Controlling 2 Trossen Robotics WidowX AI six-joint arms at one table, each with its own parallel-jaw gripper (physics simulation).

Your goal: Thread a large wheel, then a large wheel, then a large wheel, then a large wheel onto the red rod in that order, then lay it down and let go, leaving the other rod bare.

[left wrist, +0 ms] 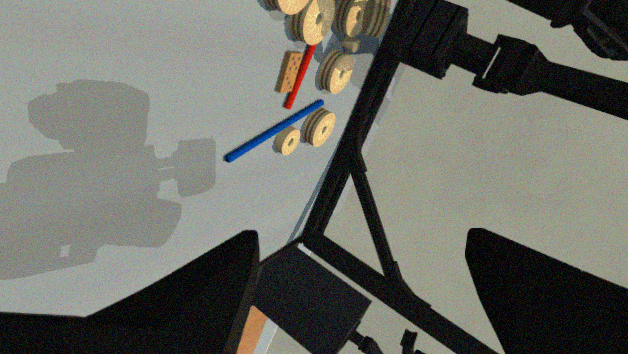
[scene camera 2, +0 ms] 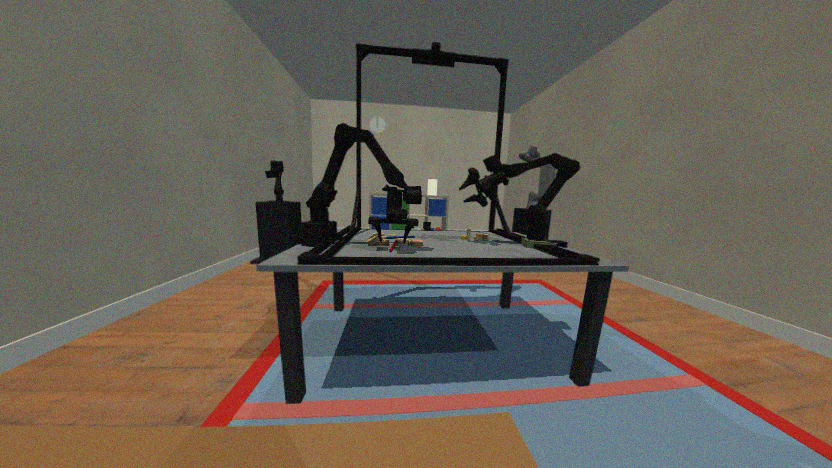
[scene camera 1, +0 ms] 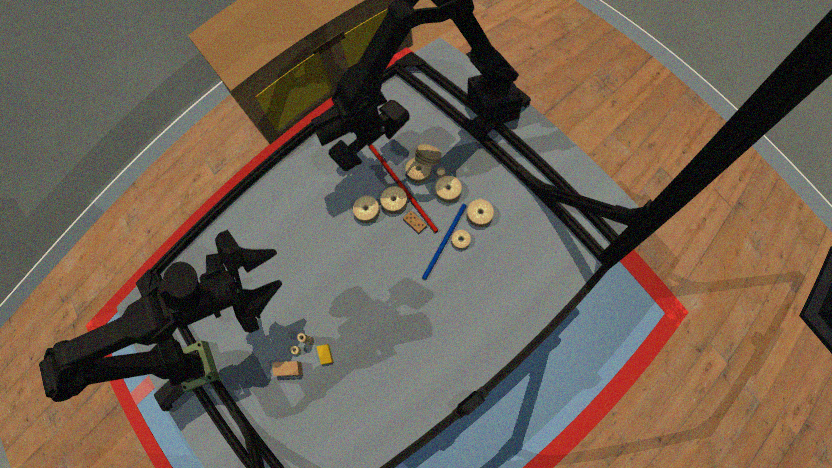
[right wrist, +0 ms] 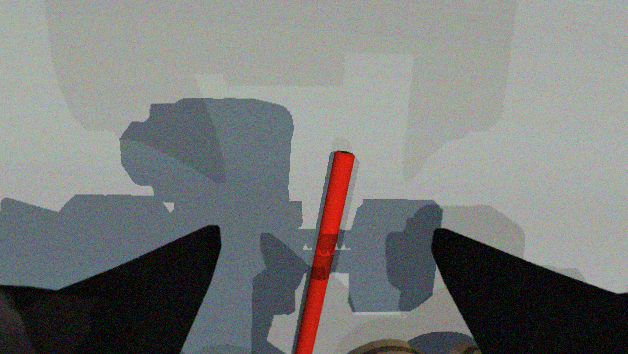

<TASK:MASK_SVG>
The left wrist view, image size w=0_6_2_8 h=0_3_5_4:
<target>my left gripper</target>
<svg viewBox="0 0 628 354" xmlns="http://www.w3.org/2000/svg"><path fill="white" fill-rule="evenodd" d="M258 232L256 230L243 230L153 284L86 317L0 312L0 354L236 354L255 291L260 262ZM469 229L465 259L480 302L505 354L628 354L628 288L586 271L581 271L579 268L487 229Z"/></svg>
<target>blue rod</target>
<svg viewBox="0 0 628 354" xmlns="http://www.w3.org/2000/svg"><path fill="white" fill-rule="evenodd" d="M324 101L322 99L318 100L225 156L226 162L234 161L324 105Z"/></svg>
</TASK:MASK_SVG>
